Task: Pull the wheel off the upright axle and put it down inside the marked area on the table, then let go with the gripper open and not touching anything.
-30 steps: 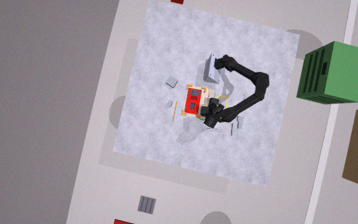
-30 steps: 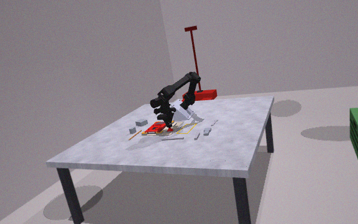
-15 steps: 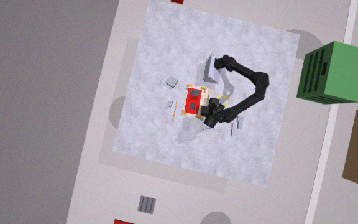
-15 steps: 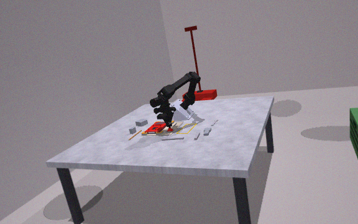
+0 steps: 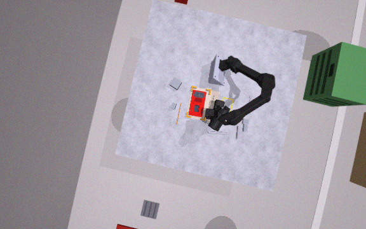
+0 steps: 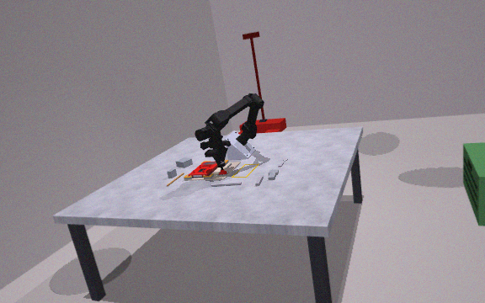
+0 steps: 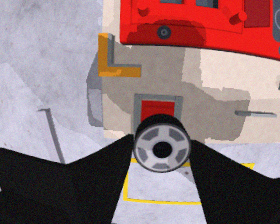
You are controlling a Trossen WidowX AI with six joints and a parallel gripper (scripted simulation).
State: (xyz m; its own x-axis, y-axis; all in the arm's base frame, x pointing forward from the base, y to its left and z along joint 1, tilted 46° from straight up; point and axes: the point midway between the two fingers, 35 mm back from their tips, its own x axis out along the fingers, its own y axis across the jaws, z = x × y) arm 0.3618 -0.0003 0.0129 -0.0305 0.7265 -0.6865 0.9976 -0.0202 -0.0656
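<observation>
Now: gripper tip 20 mm above the black axle. The rest, counted from my gripper tip: wheel right at my gripper tip.
</observation>
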